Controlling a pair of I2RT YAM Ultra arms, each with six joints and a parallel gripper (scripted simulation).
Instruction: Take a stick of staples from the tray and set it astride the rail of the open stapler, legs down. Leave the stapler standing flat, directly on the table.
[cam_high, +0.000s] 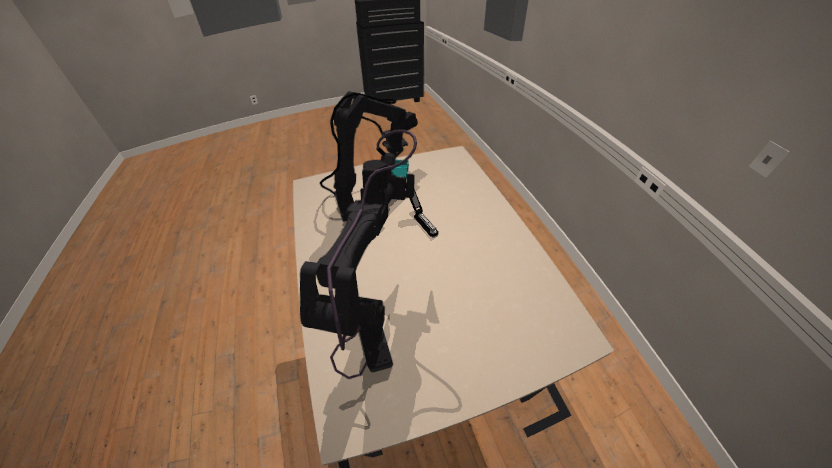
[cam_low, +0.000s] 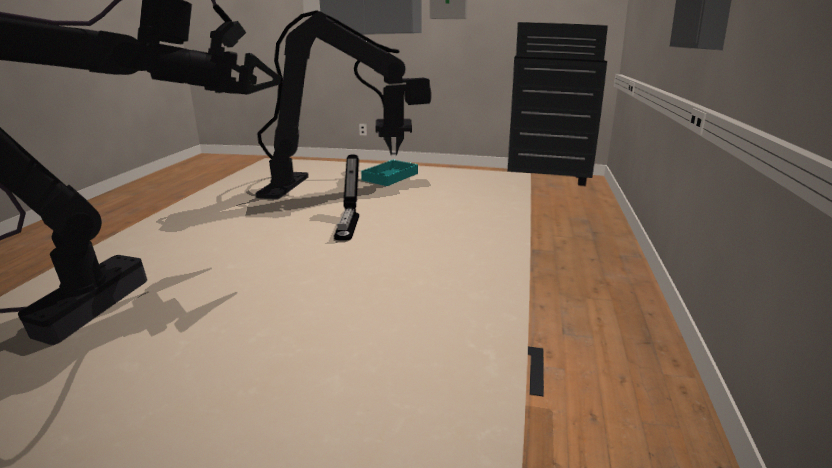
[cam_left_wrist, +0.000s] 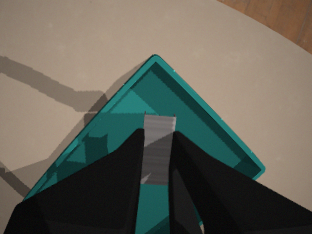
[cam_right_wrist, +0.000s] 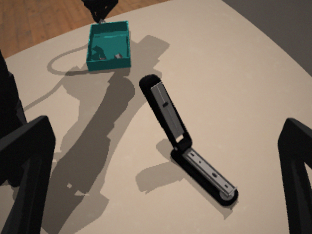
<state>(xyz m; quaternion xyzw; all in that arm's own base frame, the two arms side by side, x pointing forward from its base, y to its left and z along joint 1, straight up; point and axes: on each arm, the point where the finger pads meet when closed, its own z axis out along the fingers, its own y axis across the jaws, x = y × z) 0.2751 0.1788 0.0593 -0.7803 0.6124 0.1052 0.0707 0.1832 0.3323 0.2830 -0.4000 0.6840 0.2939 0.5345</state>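
My left gripper is now 5 cm to the left of the teal tray and 5 cm above it. Also, from my left hand: staple stick 1 cm below; black stapler 37 cm to the right, 2 cm below, 2 cm ahead.
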